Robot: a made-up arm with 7 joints. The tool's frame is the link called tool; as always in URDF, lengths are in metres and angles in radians. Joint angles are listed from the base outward.
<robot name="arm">
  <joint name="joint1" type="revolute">
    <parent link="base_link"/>
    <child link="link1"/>
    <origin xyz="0 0 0.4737"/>
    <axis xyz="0 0 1"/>
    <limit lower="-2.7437" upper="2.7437"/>
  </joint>
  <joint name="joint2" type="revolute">
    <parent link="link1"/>
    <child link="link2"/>
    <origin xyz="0 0 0"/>
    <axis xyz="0 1 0"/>
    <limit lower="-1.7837" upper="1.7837"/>
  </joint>
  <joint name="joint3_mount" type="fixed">
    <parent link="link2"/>
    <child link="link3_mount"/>
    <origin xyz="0 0 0.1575"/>
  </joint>
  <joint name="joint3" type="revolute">
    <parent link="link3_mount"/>
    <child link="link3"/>
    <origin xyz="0 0 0.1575"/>
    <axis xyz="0 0 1"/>
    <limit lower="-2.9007" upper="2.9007"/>
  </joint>
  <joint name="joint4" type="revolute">
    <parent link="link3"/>
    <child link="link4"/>
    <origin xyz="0.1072 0 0"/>
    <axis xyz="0 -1 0"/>
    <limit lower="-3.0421" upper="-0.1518"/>
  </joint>
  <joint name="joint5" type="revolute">
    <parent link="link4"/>
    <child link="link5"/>
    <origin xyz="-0.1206 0 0.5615"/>
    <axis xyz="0 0 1"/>
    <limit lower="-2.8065" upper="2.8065"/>
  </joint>
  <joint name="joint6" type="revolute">
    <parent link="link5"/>
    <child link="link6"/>
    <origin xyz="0 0 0"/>
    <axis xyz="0 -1 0"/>
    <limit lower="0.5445" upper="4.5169"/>
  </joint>
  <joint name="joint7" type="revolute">
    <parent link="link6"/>
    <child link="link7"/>
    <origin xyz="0.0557 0 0"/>
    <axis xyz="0 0 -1"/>
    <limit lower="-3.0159" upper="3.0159"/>
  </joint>
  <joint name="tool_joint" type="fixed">
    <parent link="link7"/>
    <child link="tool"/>
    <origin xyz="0 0 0" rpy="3.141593 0 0"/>
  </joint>
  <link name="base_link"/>
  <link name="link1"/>
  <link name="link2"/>
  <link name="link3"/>
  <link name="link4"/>
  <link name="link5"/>
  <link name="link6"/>
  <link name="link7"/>
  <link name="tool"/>
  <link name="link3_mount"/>
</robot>
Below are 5 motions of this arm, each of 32 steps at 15 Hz.
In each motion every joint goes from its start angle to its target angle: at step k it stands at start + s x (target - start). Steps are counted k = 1, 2, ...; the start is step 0. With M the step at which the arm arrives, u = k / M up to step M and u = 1 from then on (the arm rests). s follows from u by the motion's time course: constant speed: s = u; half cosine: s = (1 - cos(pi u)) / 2; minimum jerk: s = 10 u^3 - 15 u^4 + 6 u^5.
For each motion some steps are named. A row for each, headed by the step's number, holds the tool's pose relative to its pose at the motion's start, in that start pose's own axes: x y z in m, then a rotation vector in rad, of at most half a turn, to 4 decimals.
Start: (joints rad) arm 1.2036 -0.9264 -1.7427 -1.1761 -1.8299 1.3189 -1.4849
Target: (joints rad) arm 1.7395 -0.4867 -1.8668 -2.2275 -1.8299 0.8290 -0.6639
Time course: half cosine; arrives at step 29
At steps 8, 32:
8: 0.1404 -0.0170 -0.1129 -0.0578 -0.1271 -0.0433
32: 0.6481 -0.4308 -0.2507 -0.5940 -0.8265 0.0105

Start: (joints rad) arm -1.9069 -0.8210 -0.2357 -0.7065 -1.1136 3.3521 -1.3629
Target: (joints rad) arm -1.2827 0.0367 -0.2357 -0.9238 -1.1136 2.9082 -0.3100
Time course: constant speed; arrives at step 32
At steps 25, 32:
25: 0.6611 -0.1846 -0.0931 0.9376 0.4755 1.1498
32: 0.8284 -0.1076 -0.1995 1.2430 0.5778 1.3366

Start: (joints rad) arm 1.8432 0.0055 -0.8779 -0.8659 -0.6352 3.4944 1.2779
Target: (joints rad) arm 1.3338 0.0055 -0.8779 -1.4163 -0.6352 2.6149 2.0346
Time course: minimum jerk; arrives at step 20
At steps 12, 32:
12: -0.0400 0.2825 -0.0676 -1.0824 -0.0223 0.2855
32: -0.0257 0.4112 -0.1589 -1.5836 0.2189 0.3638

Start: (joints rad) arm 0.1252 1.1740 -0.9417 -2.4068 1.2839 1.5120 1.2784
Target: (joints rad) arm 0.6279 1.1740 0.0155 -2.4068 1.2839 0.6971 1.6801
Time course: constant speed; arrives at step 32
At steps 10, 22, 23, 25, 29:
10: -0.0748 0.0329 0.2168 -0.4522 0.2623 0.0406
22: -0.0419 0.1277 0.4625 -0.9110 0.7011 0.2408
23: -0.0332 0.1372 0.4803 -0.9437 0.7423 0.2649
25: -0.0134 0.1563 0.5140 -1.0061 0.8265 0.3162
29: 0.0357 0.1955 0.5733 -1.1183 1.0006 0.4325

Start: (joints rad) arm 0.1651 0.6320 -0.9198 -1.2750 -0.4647 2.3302 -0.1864
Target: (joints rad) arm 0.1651 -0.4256 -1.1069 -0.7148 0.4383 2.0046 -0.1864
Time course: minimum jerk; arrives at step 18
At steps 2, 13, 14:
2: -0.0015 0.0116 -0.0066 0.0053 0.0076 0.0208
13: -0.6482 0.6111 -0.3495 0.5178 0.8505 1.2553
14: -0.7172 0.6204 -0.3573 0.5493 0.9312 1.3120

